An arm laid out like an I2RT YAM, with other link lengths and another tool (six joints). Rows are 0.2 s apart.
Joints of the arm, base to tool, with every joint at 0 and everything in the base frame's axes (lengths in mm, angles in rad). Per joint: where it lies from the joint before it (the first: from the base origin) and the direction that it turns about. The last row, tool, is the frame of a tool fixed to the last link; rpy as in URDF.
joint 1: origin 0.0 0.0 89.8 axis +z
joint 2: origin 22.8 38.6 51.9 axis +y
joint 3: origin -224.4 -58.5 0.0 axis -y
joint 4: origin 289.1 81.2 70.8 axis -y
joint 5: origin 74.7 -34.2 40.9 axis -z
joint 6: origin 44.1 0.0 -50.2 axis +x
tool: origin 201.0 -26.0 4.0 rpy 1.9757 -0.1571 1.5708
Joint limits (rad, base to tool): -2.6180..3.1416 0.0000..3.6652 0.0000..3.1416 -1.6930..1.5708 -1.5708..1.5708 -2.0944..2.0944
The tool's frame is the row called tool.
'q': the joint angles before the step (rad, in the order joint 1, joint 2, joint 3, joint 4, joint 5, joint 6). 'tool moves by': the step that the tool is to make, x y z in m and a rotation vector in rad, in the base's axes. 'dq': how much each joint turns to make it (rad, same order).
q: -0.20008, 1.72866, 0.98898, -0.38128, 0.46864, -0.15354
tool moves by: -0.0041, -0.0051, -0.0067, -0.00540, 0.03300, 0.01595
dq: -0.01499, 0.01671, 0.00005, 0.00221, -0.00233, -0.03712
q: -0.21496, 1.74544, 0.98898, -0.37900, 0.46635, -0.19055
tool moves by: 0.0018, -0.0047, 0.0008, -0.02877, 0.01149, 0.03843
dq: -0.00694, -0.00538, -0.01903, 0.03619, 0.00798, -0.06072
